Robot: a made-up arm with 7 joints.
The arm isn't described. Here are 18 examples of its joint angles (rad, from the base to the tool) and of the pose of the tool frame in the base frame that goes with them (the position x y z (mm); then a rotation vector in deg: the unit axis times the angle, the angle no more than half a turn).
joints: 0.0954 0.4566 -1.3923 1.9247 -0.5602 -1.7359 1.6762
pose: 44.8 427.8 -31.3 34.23 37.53 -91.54
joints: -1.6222 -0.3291 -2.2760 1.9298 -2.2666 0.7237 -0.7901
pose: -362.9 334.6 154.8 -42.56 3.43 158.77
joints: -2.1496 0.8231 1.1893 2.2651 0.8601 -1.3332 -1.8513
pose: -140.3 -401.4 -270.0 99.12 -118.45 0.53
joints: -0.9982 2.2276 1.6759 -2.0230 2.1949 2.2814 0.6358
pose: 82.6 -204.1 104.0 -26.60 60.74 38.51
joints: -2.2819 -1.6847 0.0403 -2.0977 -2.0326 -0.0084 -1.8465
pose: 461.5 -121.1 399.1 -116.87 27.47 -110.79
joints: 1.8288 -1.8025 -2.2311 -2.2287 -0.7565 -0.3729 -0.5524
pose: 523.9 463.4 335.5 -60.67 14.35 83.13
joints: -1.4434 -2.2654 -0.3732 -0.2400 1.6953 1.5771 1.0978
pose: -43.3 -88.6 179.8 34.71 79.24 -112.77
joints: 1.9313 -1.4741 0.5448 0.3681 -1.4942 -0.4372 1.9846
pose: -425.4 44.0 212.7 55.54 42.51 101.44
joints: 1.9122 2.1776 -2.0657 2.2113 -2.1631 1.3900 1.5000
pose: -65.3 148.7 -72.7 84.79 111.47 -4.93
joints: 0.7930 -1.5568 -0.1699 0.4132 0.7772 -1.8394 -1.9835
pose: -173.9 -274.7 535.4 0.20 -43.87 78.10
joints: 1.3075 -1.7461 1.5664 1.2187 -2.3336 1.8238 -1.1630
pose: 170.0 -302.0 390.4 98.69 -117.81 18.86
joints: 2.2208 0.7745 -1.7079 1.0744 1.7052 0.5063 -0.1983
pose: -6.4 -199.6 178.8 48.60 -138.89 8.87
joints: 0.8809 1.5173 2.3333 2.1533 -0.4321 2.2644 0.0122
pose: -258.4 -244.9 235.8 142.99 -20.64 19.07
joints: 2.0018 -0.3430 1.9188 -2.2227 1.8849 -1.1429 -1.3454
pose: -129.1 -80.6 491.4 -34.57 -12.13 -73.47
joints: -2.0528 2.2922 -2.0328 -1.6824 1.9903 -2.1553 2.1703
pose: 20.7 -109.8 55.4 -118.57 -98.02 68.87
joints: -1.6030 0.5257 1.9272 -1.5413 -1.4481 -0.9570 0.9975
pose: 459.0 -481.5 57.9 -55.59 11.00 67.13
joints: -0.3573 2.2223 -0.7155 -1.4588 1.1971 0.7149 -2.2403
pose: 42.3 164.6 280.5 -93.27 14.07 -136.07
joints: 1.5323 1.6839 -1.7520 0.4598 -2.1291 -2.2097 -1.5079
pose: -411.6 -152.9 -87.8 91.77 -22.25 3.59
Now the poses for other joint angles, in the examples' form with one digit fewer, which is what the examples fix.
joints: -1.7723 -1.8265 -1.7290 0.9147 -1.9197 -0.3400 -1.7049
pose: -292 252 -408 -96.7 117.0 74.0
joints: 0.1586 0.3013 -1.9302 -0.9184 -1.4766 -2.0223 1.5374
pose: -267 164 531 -118.8 76.0 1.1
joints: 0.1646 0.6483 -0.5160 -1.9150 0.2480 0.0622 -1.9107
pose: 150 365 -37 -122.5 -24.5 66.3
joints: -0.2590 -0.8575 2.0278 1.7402 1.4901 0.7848 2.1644
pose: -131 -233 215 -7.4 -85.1 43.1
